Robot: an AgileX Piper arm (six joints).
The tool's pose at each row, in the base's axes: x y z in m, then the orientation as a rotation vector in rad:
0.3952 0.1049 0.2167 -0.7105 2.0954 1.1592
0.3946 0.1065 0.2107 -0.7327 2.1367 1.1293
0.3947 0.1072 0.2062 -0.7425 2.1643 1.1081
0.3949 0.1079 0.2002 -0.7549 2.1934 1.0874
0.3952 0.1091 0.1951 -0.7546 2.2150 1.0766
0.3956 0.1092 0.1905 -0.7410 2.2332 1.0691
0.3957 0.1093 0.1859 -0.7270 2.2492 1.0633
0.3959 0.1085 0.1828 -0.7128 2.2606 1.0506
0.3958 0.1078 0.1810 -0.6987 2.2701 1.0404
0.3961 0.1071 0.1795 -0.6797 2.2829 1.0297
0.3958 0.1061 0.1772 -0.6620 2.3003 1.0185
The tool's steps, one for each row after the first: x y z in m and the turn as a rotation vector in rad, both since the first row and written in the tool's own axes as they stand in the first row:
0.0046 -0.0020 0.0037 0.0204 0.0409 -0.0023
0.0078 -0.0041 0.0062 0.0361 0.0658 -0.0016
0.0120 -0.0071 0.0093 0.0506 0.0934 -0.0010
0.0154 -0.0095 0.0126 0.0610 0.1093 0.0060
0.0185 -0.0122 0.0147 0.0725 0.1161 0.0191
0.0218 -0.0146 0.0167 0.0827 0.1212 0.0320
0.0241 -0.0168 0.0173 0.0971 0.1223 0.0399
0.0256 -0.0180 0.0174 0.1095 0.1222 0.0479
0.0266 -0.0193 0.0175 0.1240 0.1224 0.0599
0.0287 -0.0208 0.0175 0.1389 0.1270 0.0735

